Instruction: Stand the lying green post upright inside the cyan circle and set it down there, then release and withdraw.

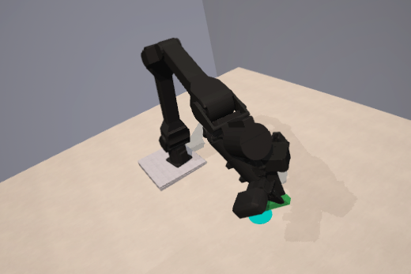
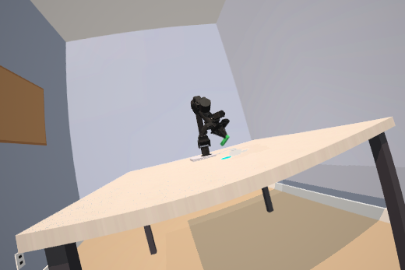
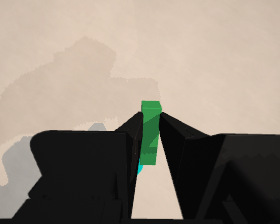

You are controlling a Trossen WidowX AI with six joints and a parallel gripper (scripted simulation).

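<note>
The cyan circle is 110 mm below my gripper tip, 80 mm behind it and 10 mm to the left of it. The rest, counted from my gripper tip: green post: 20 mm behind, 10 mm to the right, 10 mm below.
</note>
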